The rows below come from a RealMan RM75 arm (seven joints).
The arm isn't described. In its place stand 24 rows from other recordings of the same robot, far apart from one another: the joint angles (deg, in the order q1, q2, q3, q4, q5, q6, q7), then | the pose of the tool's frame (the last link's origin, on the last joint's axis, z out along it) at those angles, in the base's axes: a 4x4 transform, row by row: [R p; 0 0 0 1], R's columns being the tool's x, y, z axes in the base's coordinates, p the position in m.
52.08 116.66 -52.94 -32.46 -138.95 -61.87 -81.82 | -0.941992 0.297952 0.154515 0.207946; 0.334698 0.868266 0.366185 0.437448; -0.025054 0.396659 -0.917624 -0.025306; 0 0 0 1
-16.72 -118.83 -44.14 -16.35 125.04 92.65 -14.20 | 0.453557 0.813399 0.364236 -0.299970; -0.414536 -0.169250 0.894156 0.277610; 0.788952 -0.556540 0.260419 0.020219; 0 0 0 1
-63.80 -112.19 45.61 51.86 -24.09 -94.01 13.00 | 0.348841 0.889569 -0.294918 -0.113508; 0.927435 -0.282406 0.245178 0.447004; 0.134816 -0.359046 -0.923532 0.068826; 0 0 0 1
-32.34 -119.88 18.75 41.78 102.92 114.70 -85.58 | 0.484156 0.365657 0.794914 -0.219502; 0.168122 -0.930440 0.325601 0.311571; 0.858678 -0.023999 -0.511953 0.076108; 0 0 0 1
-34.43 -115.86 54.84 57.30 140.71 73.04 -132.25 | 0.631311 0.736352 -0.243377 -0.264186; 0.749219 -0.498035 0.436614 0.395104; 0.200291 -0.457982 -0.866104 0.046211; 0 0 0 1
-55.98 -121.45 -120.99 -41.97 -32.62 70.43 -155.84 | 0.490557 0.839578 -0.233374 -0.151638; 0.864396 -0.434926 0.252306 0.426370; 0.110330 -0.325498 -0.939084 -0.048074; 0 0 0 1
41.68 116.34 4.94 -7.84 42.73 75.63 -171.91 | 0.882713 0.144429 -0.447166 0.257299; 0.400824 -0.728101 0.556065 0.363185; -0.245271 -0.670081 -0.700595 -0.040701; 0 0 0 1
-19.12 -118.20 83.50 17.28 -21.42 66.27 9.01 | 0.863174 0.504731 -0.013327 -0.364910; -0.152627 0.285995 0.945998 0.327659; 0.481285 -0.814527 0.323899 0.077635; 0 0 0 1
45.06 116.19 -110.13 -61.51 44.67 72.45 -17.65 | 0.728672 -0.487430 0.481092 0.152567; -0.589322 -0.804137 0.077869 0.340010; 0.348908 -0.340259 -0.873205 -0.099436; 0 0 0 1
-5.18 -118.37 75.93 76.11 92.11 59.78 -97.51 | 0.797491 0.539958 0.269172 -0.235349; 0.259563 -0.709801 0.654835 0.317700; 0.544643 -0.452358 -0.706213 0.036817; 0 0 0 1
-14.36 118.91 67.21 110.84 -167.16 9.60 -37.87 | 0.983150 -0.115243 -0.141900 0.142578; 0.104487 -0.282675 0.953508 0.282347; -0.149997 -0.952268 -0.265870 0.048024; 0 0 0 1
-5.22 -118.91 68.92 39.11 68.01 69.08 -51.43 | 0.773892 0.543932 0.324392 -0.330197; 0.141580 -0.647835 0.748509 0.266339; 0.617290 -0.533337 -0.578364 -0.003610; 0 0 0 1
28.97 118.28 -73.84 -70.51 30.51 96.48 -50.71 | 0.699801 -0.545636 0.461042 0.248348; -0.608804 -0.793186 -0.014639 0.315968; 0.373679 -0.270440 -0.887258 0.006774; 0 0 0 1
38.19 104.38 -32.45 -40.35 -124.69 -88.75 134.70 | 0.281455 -0.947494 -0.151782 0.272183; -0.818838 -0.319619 0.476809 0.392785; -0.500286 -0.009916 -0.865803 0.123641; 0 0 0 1
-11.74 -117.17 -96.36 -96.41 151.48 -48.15 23.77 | 0.817515 0.530891 -0.223214 -0.202844; 0.442242 -0.330428 0.833810 0.367378; 0.368906 -0.780367 -0.504912 0.082167; 0 0 0 1
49.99 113.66 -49.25 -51.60 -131.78 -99.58 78.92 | 0.986493 0.156839 -0.047262 0.152985; 0.159374 -0.985644 0.055724 0.392310; -0.037844 -0.062503 -0.997327 0.040201; 0 0 0 1
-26.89 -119.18 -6.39 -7.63 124.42 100.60 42.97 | 0.592726 -0.206304 0.778534 -0.235860; -0.805392 -0.146473 0.574360 0.262646; -0.004458 -0.967463 -0.252974 -0.046415; 0 0 0 1
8.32 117.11 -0.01 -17.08 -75.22 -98.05 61.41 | 0.276510 -0.932703 -0.231531 0.396748; 0.332191 -0.133308 0.933744 0.197366; -0.901771 -0.335103 0.272975 0.126575; 0 0 0 1
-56.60 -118.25 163.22 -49.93 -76.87 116.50 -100.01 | 0.161834 0.339533 0.926567 -0.135085; -0.105244 -0.927651 0.358312 0.374535; 0.981190 -0.155503 -0.114391 0.174409; 0 0 0 1
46.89 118.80 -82.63 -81.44 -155.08 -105.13 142.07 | 0.766289 -0.256461 0.589092 0.115280; -0.410600 -0.900692 0.141991 0.354329; 0.494175 -0.350687 -0.795493 0.010905; 0 0 0 1
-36.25 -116.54 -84.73 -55.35 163.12 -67.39 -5.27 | 0.354305 0.601476 -0.716027 -0.266507; 0.935083 -0.235540 0.264840 0.371258; -0.009358 -0.763379 -0.645883 -0.034439; 0 0 0 1
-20.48 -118.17 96.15 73.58 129.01 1.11 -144.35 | 0.767523 0.625393 0.140688 -0.160560; 0.048900 -0.275958 0.959925 0.419551; 0.639154 -0.729884 -0.242386 0.037693; 0 0 0 1
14.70 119.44 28.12 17.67 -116.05 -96.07 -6.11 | 0.669928 -0.623384 -0.403223 0.291781; 0.427782 -0.119779 0.895910 0.251851; -0.606794 -0.772687 0.186430 -0.005788; 0 0 0 1
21.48 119.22 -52.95 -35.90 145.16 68.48 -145.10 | 0.601882 -0.661298 -0.447685 0.279307; 0.414687 -0.220276 0.882900 0.368028; -0.682475 -0.717051 0.141652 0.117638; 0 0 0 1
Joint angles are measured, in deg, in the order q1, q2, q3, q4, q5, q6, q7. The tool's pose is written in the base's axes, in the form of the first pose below.
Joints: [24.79 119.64 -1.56 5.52 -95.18 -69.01 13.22]
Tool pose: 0.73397 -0.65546 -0.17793 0.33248; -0.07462 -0.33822 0.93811 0.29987; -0.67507 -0.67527 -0.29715 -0.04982; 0 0 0 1
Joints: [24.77 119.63 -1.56 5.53 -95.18 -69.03 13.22]
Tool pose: 0.73389 -0.65556 -0.17790 0.33256; -0.07457 -0.33806 0.93817 0.29976; -0.67517 -0.67524 -0.29698 -0.04976; 0 0 0 1
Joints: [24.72 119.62 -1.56 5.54 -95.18 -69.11 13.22]
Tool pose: 0.73358 -0.65580 -0.17828 0.33267; -0.07394 -0.33779 0.93831 0.29948; -0.67557 -0.67515 -0.29628 -0.04962; 0 0 0 1
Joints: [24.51 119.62 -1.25 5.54 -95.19 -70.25 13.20]
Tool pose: 0.72854 -0.65809 -0.19012 0.33152; -0.05737 -0.33518 0.94040 0.29856; -0.68260 -0.67422 -0.28195 -0.04755; 0 0 0 1
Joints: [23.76 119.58 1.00 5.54 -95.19 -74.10 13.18]
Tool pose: 0.70519 -0.67409 -0.21979 0.32918; 0.00327 -0.30690 0.95174 0.29628; -0.70901 -0.67187 -0.21421 -0.03753; 0 0 0 1
